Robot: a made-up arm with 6 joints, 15 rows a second.
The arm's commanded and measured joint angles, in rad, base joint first. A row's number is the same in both.
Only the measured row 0 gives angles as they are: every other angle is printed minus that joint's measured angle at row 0.
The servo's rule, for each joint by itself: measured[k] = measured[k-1] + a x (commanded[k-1-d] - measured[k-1]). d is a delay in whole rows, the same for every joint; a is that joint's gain. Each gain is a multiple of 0.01, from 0.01 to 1. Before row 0 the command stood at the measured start. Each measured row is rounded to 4 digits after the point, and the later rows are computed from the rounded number. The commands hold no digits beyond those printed.
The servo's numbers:
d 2
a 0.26 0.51 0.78 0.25 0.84 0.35
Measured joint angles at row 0:
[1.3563, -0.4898, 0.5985, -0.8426, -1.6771, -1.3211]
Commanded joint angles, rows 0 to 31:
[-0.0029, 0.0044, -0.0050, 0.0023, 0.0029, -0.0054]
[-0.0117, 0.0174, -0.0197, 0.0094, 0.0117, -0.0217]
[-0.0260, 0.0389, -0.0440, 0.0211, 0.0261, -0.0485]
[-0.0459, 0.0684, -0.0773, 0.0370, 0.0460, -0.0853]
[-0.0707, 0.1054, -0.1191, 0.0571, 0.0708, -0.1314]
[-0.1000, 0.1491, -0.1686, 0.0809, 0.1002, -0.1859]
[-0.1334, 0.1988, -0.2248, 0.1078, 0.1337, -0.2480]
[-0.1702, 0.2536, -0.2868, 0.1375, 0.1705, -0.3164]
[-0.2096, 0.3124, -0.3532, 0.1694, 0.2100, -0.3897]
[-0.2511, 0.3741, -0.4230, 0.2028, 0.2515, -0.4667]
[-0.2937, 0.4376, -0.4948, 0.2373, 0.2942, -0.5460]
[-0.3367, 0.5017, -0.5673, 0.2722, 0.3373, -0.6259]
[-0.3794, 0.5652, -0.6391, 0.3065, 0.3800, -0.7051]
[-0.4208, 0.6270, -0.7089, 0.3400, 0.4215, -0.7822]
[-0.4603, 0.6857, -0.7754, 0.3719, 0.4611, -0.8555]
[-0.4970, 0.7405, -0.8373, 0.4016, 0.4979, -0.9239]
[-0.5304, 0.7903, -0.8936, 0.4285, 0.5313, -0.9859]
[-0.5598, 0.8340, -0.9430, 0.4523, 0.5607, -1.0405]
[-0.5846, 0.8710, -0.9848, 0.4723, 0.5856, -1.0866]
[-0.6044, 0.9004, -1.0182, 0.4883, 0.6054, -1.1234]
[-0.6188, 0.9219, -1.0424, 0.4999, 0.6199, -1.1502]
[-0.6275, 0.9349, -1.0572, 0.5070, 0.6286, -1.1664]
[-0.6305, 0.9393, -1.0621, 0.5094, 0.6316, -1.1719]
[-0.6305, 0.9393, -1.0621, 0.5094, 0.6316, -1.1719]
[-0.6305, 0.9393, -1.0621, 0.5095, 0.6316, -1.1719]
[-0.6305, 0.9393, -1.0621, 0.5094, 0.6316, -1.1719]
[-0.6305, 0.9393, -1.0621, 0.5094, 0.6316, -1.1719]
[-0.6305, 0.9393, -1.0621, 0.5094, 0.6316, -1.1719]
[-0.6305, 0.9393, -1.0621, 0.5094, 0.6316, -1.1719]
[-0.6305, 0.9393, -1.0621, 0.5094, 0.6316, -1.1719]
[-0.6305, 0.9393, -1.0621, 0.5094, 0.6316, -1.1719]
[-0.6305, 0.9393, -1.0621, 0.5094, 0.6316, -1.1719]
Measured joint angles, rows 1 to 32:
[0.0000, 0.0000, 0.0000, 0.0000, 0.0000, 0.0000]
[0.0000, 0.0000, 0.0000, 0.0000, 0.0000, 0.0000]
[-0.0008, 0.0022, -0.0039, 0.0006, 0.0024, -0.0019]
[-0.0036, 0.0100, -0.0162, 0.0028, 0.0102, -0.0088]
[-0.0094, 0.0247, -0.0379, 0.0074, 0.0236, -0.0227]
[-0.0189, 0.0470, -0.0686, 0.0148, 0.0424, -0.0446]
[-0.0324, 0.0768, -0.1080, 0.0254, 0.0663, -0.0750]
[-0.0500, 0.1137, -0.1553, 0.0393, 0.0948, -0.1138]
[-0.0717, 0.1571, -0.2095, 0.0564, 0.1275, -0.1608]
[-0.0973, 0.2063, -0.2698, 0.0767, 0.1636, -0.2153]
[-0.1265, 0.2604, -0.3349, 0.0999, 0.2026, -0.2763]
[-0.1589, 0.3184, -0.4036, 0.1256, 0.2437, -0.3429]
[-0.1939, 0.3792, -0.4747, 0.1535, 0.2861, -0.4140]
[-0.2310, 0.4417, -0.5469, 0.1832, 0.3291, -0.4882]
[-0.2696, 0.5047, -0.6188, 0.2140, 0.3719, -0.5641]
[-0.3089, 0.5671, -0.6891, 0.2455, 0.4136, -0.6404]
[-0.3483, 0.6276, -0.7564, 0.2771, 0.4535, -0.7157]
[-0.3870, 0.6852, -0.8195, 0.3082, 0.4908, -0.7886]
[-0.4243, 0.7388, -0.8773, 0.3383, 0.5248, -0.8577]
[-0.4595, 0.7874, -0.9285, 0.3668, 0.5550, -0.9217]
[-0.4920, 0.8300, -0.9724, 0.3932, 0.5807, -0.9794]
[-0.5212, 0.8659, -1.0081, 0.4170, 0.6014, -1.0298]
[-0.5466, 0.8945, -1.0349, 0.4377, 0.6169, -1.0719]
[-0.5676, 0.9151, -1.0523, 0.4550, 0.6267, -1.1050]
[-0.5840, 0.9274, -1.0599, 0.4686, 0.6308, -1.1284]
[-0.5961, 0.9335, -1.0616, 0.4788, 0.6315, -1.1436]
[-0.6050, 0.9365, -1.0620, 0.4865, 0.6316, -1.1535]
[-0.6116, 0.9379, -1.0621, 0.4922, 0.6316, -1.1599]
[-0.6165, 0.9386, -1.0621, 0.4965, 0.6316, -1.1641]
[-0.6201, 0.9390, -1.0621, 0.4997, 0.6316, -1.1668]
[-0.6228, 0.9392, -1.0621, 0.5021, 0.6316, -1.1686]
[-0.6248, 0.9393, -1.0621, 0.5039, 0.6316, -1.1698]

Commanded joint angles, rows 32 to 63:
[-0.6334, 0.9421, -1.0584, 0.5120, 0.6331, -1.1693]
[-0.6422, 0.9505, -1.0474, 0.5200, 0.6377, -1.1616]
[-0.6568, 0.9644, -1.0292, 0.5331, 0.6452, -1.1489]
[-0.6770, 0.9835, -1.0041, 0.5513, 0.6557, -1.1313]
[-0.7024, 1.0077, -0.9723, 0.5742, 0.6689, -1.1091]
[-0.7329, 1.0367, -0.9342, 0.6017, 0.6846, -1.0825]
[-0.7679, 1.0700, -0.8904, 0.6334, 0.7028, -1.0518]
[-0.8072, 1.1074, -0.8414, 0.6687, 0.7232, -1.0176]
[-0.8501, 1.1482, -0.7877, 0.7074, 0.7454, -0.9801]
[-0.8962, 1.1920, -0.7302, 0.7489, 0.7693, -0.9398]
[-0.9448, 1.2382, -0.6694, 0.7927, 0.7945, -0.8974]
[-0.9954, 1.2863, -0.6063, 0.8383, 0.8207, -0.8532]
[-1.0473, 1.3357, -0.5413, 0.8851, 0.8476, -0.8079]
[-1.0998, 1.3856, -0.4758, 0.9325, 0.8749, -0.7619]
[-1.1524, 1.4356, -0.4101, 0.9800, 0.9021, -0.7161]
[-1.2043, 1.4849, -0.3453, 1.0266, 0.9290, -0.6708]
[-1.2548, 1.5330, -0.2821, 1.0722, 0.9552, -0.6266]
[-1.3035, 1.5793, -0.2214, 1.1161, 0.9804, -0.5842]
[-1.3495, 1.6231, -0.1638, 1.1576, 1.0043, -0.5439]
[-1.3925, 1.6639, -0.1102, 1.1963, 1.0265, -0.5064]
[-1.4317, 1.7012, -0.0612, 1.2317, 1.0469, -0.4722]
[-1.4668, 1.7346, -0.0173, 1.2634, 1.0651, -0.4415]
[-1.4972, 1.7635, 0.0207, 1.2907, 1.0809, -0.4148]
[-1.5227, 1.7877, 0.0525, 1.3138, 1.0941, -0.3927]
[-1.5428, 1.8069, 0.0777, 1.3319, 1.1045, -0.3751]
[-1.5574, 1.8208, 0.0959, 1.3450, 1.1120, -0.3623]
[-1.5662, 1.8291, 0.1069, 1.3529, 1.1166, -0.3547]
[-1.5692, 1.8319, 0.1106, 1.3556, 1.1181, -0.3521]
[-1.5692, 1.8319, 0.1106, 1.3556, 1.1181, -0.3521]
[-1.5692, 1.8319, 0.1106, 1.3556, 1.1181, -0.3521]
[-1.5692, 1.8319, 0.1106, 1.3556, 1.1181, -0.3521]
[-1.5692, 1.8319, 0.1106, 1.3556, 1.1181, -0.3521]
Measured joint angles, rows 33 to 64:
[-0.6263, 0.9393, -1.0621, 0.5053, 0.6316, -1.1705]
[-0.6274, 0.9393, -1.0621, 0.5063, 0.6316, -1.1710]
[-0.6290, 0.9407, -1.0592, 0.5077, 0.6329, -1.1704]
[-0.6324, 0.9457, -1.0500, 0.5108, 0.6369, -1.1673]
[-0.6387, 0.9552, -1.0338, 0.5164, 0.6439, -1.1609]
[-0.6487, 0.9696, -1.0106, 0.5251, 0.6538, -1.1505]
[-0.6627, 0.9890, -0.9807, 0.5374, 0.6665, -1.1360]
[-0.6810, 1.0133, -0.9444, 0.5535, 0.6817, -1.1173]
[-0.7036, 1.0422, -0.9023, 0.5735, 0.6994, -1.0944]
[-0.7305, 1.0755, -0.8548, 0.5973, 0.7194, -1.0675]
[-0.7616, 1.1126, -0.8025, 0.6248, 0.7412, -1.0369]
[-0.7966, 1.1531, -0.7461, 0.6558, 0.7648, -1.0029]
[-0.8351, 1.1965, -0.6863, 0.6900, 0.7897, -0.9660]
[-0.8768, 1.2423, -0.6239, 0.7271, 0.8157, -0.9265]
[-0.9211, 1.2899, -0.5595, 0.7666, 0.8425, -0.8850]
[-0.9676, 1.3387, -0.4942, 0.8081, 0.8697, -0.8419]
[-1.0156, 1.3881, -0.4286, 0.8511, 0.8969, -0.7979]
[-1.0647, 1.4375, -0.3636, 0.8950, 0.9239, -0.7534]
[-1.1141, 1.4862, -0.3000, 0.9393, 0.9502, -0.7090]
[-1.1633, 1.5337, -0.2387, 0.9835, 0.9756, -0.6653]
[-1.2117, 1.5793, -0.1803, 1.0270, 0.9997, -0.6228]
[-1.2587, 1.6224, -0.1256, 1.0693, 1.0222, -0.5821]
[-1.3037, 1.6626, -0.0754, 1.1099, 1.0429, -0.5436]
[-1.3461, 1.6993, -0.0301, 1.1483, 1.0615, -0.5079]
[-1.3854, 1.7320, 0.0095, 1.1839, 1.0778, -0.4753]
[-1.4211, 1.7604, 0.0430, 1.2164, 1.0915, -0.4464]
[-1.4527, 1.7841, 0.0701, 1.2453, 1.1024, -0.4214]
[-1.4799, 1.8028, 0.0902, 1.2702, 1.1105, -0.4007]
[-1.5023, 1.8162, 0.1032, 1.2909, 1.1156, -0.3846]
[-1.5197, 1.8242, 0.1090, 1.3071, 1.1177, -0.3732]
[-1.5326, 1.8281, 0.1102, 1.3192, 1.1180, -0.3658]
[-1.5421, 1.8300, 0.1105, 1.3283, 1.1181, -0.3610]

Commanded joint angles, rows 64 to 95:
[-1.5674, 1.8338, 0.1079, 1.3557, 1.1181, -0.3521]
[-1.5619, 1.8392, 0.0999, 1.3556, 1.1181, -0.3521]
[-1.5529, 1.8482, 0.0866, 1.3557, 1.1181, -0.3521]
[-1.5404, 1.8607, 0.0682, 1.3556, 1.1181, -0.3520]
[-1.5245, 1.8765, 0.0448, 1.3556, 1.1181, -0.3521]
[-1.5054, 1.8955, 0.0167, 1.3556, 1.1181, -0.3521]
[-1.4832, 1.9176, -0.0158, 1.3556, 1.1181, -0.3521]
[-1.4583, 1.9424, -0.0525, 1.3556, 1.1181, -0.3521]
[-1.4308, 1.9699, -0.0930, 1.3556, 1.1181, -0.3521]
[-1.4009, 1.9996, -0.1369, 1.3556, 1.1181, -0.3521]
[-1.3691, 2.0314, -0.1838, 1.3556, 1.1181, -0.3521]
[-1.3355, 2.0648, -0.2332, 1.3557, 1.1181, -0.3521]
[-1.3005, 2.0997, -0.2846, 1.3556, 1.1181, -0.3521]
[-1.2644, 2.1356, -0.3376, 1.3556, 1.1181, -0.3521]
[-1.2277, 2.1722, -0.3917, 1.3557, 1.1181, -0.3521]
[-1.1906, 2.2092, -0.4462, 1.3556, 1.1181, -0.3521]
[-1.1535, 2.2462, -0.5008, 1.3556, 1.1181, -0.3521]
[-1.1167, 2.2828, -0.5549, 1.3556, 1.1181, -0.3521]
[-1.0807, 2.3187, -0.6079, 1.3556, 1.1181, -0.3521]
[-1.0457, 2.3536, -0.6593, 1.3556, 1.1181, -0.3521]
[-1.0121, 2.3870, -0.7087, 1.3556, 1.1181, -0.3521]
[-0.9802, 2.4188, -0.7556, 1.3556, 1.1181, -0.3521]
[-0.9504, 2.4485, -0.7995, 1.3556, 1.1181, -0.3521]
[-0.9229, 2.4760, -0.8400, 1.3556, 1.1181, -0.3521]
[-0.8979, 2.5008, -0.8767, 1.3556, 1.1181, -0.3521]
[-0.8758, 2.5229, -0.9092, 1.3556, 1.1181, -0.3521]
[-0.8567, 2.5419, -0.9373, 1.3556, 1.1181, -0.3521]
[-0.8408, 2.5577, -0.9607, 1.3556, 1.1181, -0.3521]
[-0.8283, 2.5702, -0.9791, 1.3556, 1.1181, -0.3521]
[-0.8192, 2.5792, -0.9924, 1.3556, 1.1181, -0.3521]
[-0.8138, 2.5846, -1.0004, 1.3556, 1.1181, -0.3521]
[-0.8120, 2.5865, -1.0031, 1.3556, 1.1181, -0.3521]
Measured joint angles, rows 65 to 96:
[-1.5491, 1.8310, 0.1106, 1.3351, 1.1181, -0.3579]
[-1.5543, 1.8315, 0.1106, 1.3402, 1.1181, -0.3559]
[-1.5577, 1.8327, 0.1085, 1.3441, 1.1181, -0.3546]
[-1.5588, 1.8360, 0.1018, 1.3470, 1.1181, -0.3537]
[-1.5573, 1.8422, 0.0899, 1.3492, 1.1181, -0.3531]
[-1.5529, 1.8516, 0.0730, 1.3508, 1.1181, -0.3527]
[-1.5455, 1.8643, 0.0510, 1.3520, 1.1181, -0.3525]
[-1.5351, 1.8802, 0.0242, 1.3529, 1.1181, -0.3524]
[-1.5216, 1.8993, -0.0070, 1.3536, 1.1181, -0.3523]
[-1.5051, 1.9213, -0.0425, 1.3541, 1.1181, -0.3522]
[-1.4858, 1.9461, -0.0819, 1.3545, 1.1181, -0.3522]
[-1.4637, 1.9734, -0.1248, 1.3548, 1.1181, -0.3522]
[-1.4391, 2.0030, -0.1708, 1.3550, 1.1181, -0.3522]
[-1.4122, 2.0345, -0.2195, 1.3552, 1.1181, -0.3522]
[-1.3832, 2.0678, -0.2703, 1.3553, 1.1181, -0.3522]
[-1.3523, 2.1024, -0.3228, 1.3554, 1.1181, -0.3522]
[-1.3199, 2.1380, -0.3765, 1.3555, 1.1181, -0.3522]
[-1.2863, 2.1743, -0.4309, 1.3555, 1.1181, -0.3522]
[-1.2518, 2.2110, -0.4854, 1.3555, 1.1181, -0.3522]
[-1.2167, 2.2476, -0.5396, 1.3555, 1.1181, -0.3522]
[-1.1813, 2.2839, -0.5929, 1.3555, 1.1181, -0.3522]
[-1.1460, 2.3194, -0.6447, 1.3555, 1.1181, -0.3522]
[-1.1112, 2.3539, -0.6946, 1.3555, 1.1181, -0.3522]
[-1.0771, 2.3870, -0.7422, 1.3555, 1.1181, -0.3522]
[-1.0442, 2.4184, -0.7869, 1.3555, 1.1181, -0.3522]
[-1.0127, 2.4478, -0.8283, 1.3555, 1.1181, -0.3522]
[-0.9829, 2.4748, -0.8661, 1.3555, 1.1181, -0.3522]
[-0.9551, 2.4993, -0.8997, 1.3555, 1.1181, -0.3522]
[-0.9295, 2.5210, -0.9290, 1.3555, 1.1181, -0.3522]
[-0.9064, 2.5397, -0.9537, 1.3555, 1.1181, -0.3522]
[-0.8861, 2.5553, -0.9735, 1.3555, 1.1181, -0.3522]
[-0.8687, 2.5675, -0.9882, 1.3555, 1.1181, -0.3522]

